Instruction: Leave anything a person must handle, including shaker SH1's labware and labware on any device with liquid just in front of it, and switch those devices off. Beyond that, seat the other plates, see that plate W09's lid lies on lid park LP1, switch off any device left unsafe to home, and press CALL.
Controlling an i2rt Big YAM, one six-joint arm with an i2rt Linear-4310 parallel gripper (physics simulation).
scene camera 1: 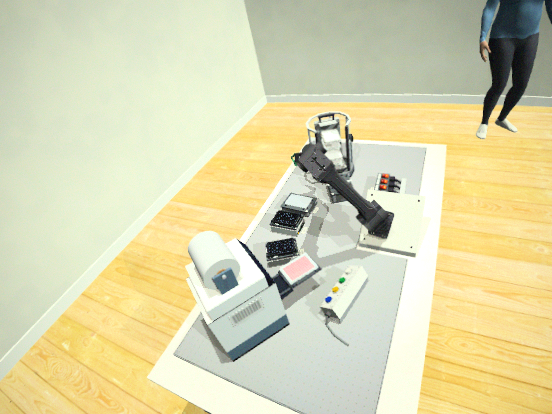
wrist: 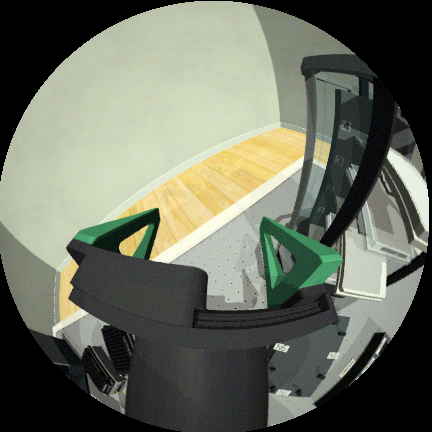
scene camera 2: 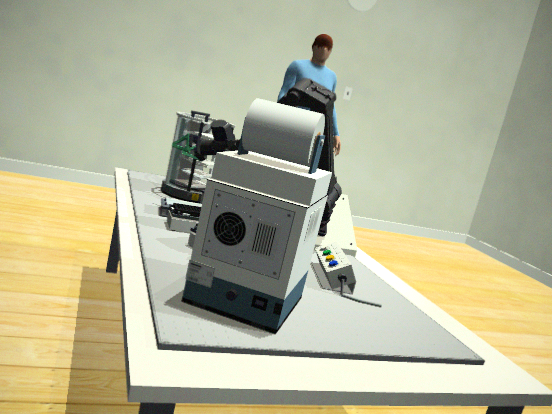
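Where they show: gripper, between the fingertips: [scene camera 1: 298, 156] [wrist: 209, 217] [scene camera 2: 177, 148]; arm's base, origin of its link: [scene camera 1: 381, 223].
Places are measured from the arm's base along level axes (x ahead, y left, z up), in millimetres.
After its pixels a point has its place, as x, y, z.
My gripper [scene camera 1: 294, 159] @(513, -230, 126) [scene camera 2: 185, 146] @(513, -230, 126) [wrist: 209, 217] @(513, -230, 126) is open and empty, raised beside the round glass-walled tower [scene camera 2: 182, 192] @(457, -308, -52) [wrist: 367, 165] with numbered shelves. A pale plate [wrist: 362, 272] @(371, -341, 79) shows low at the tower in the wrist view. In scene camera 1, a plate with a pink top [scene camera 1: 298, 269] @(209, 385, 43) sits on the tray extending from the big white device [scene camera 1: 245, 320] @(247, 675, 101) [scene camera 2: 247, 230] @(392, 719, 113). Two black-topped plates [scene camera 1: 287, 220] @(424, 107, -14) [scene camera 1: 281, 249] @(359, 280, -14) and a grey-topped one [scene camera 1: 299, 201] @(450, -64, -39) stand along the table's left side. The button box [scene camera 1: 352, 289] @(3, 353, -21) [scene camera 2: 342, 265] @(51, 455, -10) has green, yellow and blue buttons. Plate and device names are unreadable.
Three red switches [scene camera 1: 384, 182] @(81, -336, -35) sit on a strip behind the arm's pale base plate [scene camera 1: 407, 215] @(-98, -49, 35). A dark device top [wrist: 310, 360] @(283, -249, -23) lies below the gripper in the wrist view. A person [scene camera 1: 512, 55] [scene camera 2: 312, 75] stands beyond the table's far end. A cable [scene camera 1: 337, 334] @(1, 515, -82) trails from the button box.
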